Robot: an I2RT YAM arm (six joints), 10 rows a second.
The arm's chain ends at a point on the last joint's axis. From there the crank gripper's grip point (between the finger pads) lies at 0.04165 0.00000 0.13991 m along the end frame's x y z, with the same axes.
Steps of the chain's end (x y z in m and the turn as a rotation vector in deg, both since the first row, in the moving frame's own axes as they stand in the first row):
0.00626 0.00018 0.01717 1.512 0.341 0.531
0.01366 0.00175 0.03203 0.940 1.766 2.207
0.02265 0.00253 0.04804 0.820 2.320 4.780
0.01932 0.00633 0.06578 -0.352 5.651 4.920
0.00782 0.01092 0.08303 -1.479 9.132 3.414
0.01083 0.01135 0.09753 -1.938 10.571 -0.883
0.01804 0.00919 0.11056 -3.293 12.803 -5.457
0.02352 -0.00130 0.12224 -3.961 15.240 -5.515
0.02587 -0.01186 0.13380 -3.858 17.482 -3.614
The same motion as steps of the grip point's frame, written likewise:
0.00711 -0.00312 0.01688 1.512 0.341 0.531
0.01796 0.00115 0.03067 0.940 1.766 2.207
0.02821 0.00425 0.04625 0.820 2.320 4.780
0.03269 0.01133 0.06099 -0.352 5.651 4.920
0.02930 0.01756 0.07457 -1.479 9.132 3.414
0.03582 0.01509 0.08745 -1.938 10.571 -0.883
0.04814 0.01147 0.09776 -3.293 12.803 -5.457
0.05902 0.00212 0.10621 -3.961 15.240 -5.515
0.06613 -0.00694 0.11462 -3.858 17.482 -3.614

